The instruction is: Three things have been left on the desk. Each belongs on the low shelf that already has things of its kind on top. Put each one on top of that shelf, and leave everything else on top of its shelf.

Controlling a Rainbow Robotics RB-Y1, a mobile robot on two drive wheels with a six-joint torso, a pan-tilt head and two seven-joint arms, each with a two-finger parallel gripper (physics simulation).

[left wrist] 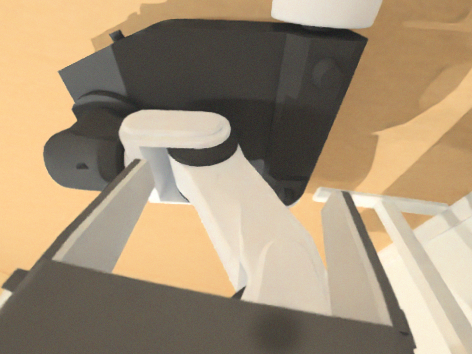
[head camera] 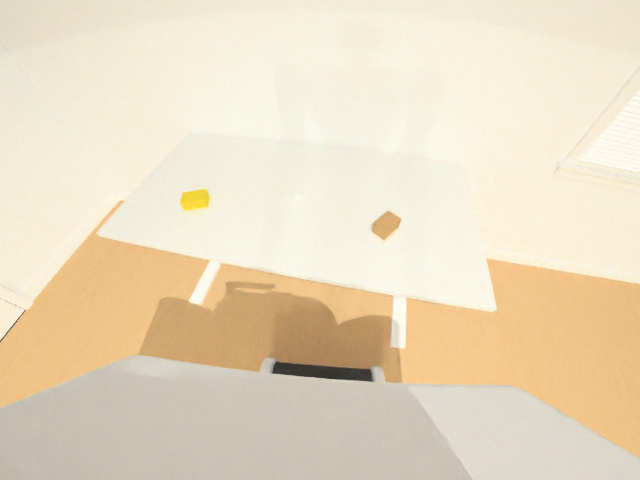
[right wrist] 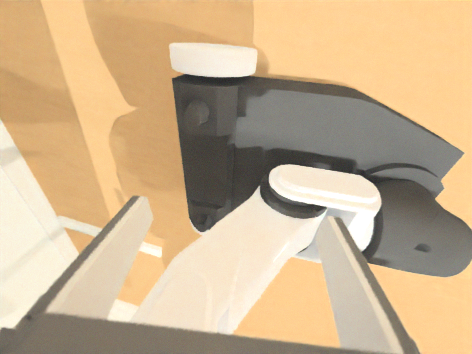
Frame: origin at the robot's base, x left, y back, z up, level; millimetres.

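Seen in the pictures: left gripper, fingertip midpoint: [left wrist: 237,186]; right gripper, fingertip midpoint: [right wrist: 234,217].
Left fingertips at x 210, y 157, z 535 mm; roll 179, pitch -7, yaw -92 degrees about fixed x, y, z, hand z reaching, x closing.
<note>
A point is followed by its place in that frame.
A yellow block [head camera: 194,199] @(x 560, y -539, z 765 mm) lies on the left part of the white desk [head camera: 330,258] @(x -2, y -332, z 720 mm) in the head view. A brown block [head camera: 386,225] @(x -195, y -454, z 770 mm) lies turned at an angle on the desk's right part. A tiny pale spot [head camera: 297,197] @(x 148, y -610, z 733 mm) shows on the desk between them; I cannot tell whether it is an object or a glint. The low shelves do not show. My left gripper [left wrist: 237,186] @(x 209, y 157, z 535 mm) is open and empty in the left wrist view. My right gripper [right wrist: 234,217] @(x -229, y 149, z 536 mm) is open and empty in the right wrist view. Neither gripper shows in the head view; both blocks are apart from them.
The desk stands against the far wall [head camera: 351,93] @(x -52, y -1027, z 993 mm), its white feet [head camera: 205,282] [head camera: 398,322] on the wooden floor. A window [head camera: 615,134] @(x -1229, y -876, z 1005 mm) is at the right. My dark base [left wrist: 200,65] @(x 164, y 240, z 169 mm) [right wrist: 300,120] @(x -169, y 220, z 169 mm) shows below both grippers, with part of the white desk frame [left wrist: 410,260] @(x -443, y -533, z 306 mm) nearby.
</note>
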